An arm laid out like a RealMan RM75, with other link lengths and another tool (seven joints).
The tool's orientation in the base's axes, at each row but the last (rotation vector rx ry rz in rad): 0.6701 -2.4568 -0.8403; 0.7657 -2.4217 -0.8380; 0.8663 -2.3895 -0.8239; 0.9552 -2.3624 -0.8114; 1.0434 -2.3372 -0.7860; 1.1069 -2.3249 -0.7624; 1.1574 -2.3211 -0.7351; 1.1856 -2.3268 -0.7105; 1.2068 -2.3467 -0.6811
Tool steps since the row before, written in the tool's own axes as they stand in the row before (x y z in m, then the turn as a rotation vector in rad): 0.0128 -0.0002 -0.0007 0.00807 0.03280 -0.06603; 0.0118 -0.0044 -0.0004 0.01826 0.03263 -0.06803; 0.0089 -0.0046 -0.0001 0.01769 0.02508 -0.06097; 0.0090 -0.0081 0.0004 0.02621 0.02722 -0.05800; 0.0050 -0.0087 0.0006 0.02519 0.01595 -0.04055; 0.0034 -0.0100 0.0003 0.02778 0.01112 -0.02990; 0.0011 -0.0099 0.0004 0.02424 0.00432 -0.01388; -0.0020 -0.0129 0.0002 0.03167 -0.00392 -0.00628; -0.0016 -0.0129 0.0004 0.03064 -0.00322 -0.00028
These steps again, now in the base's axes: -0.0095 -0.0078 0.0037 0.02071 -0.01043 0.07045; -0.0069 -0.0105 0.0002 0.01441 -0.01780 0.07418; -0.0042 -0.0090 -0.0011 0.01370 -0.01945 0.06398; -0.0024 -0.0112 -0.0040 0.00537 -0.02342 0.06492; 0.0011 -0.0085 -0.0053 0.00117 -0.02339 0.04455; 0.0034 -0.0079 -0.0062 -0.00408 -0.02497 0.03390; 0.0050 -0.0058 -0.0064 -0.00766 -0.02133 0.01689; 0.0088 -0.0048 -0.0084 -0.01109 -0.02976 0.00699; 0.0088 -0.0051 -0.0082 -0.01434 -0.02716 0.00250
